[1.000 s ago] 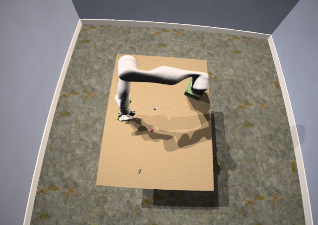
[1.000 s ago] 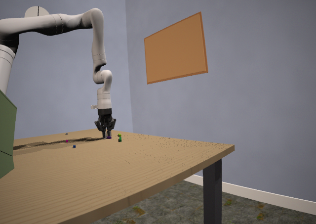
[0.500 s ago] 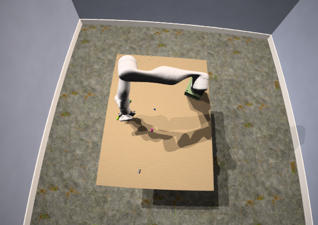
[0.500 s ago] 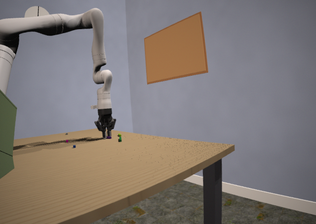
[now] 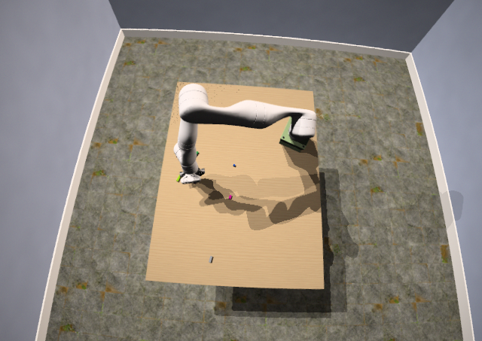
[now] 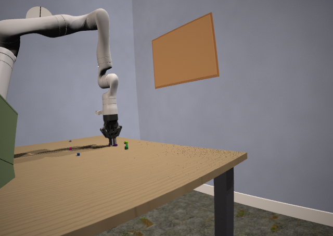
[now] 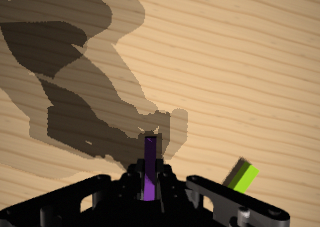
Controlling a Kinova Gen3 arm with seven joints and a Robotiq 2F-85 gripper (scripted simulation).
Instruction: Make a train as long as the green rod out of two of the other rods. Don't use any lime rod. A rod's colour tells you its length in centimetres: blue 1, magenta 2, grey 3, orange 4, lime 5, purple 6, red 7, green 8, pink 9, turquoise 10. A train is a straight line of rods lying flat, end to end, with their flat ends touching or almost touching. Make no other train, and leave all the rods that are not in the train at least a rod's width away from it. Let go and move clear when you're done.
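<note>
Right now the purple rod is 1 cm below my hand. Round my hand: lime rod 8 cm ahead, 1 cm below; green rod 12 cm to the right, 1 cm below, 1 cm ahead; magenta rod 19 cm behind, 11 cm to the left, 1 cm below.
</note>
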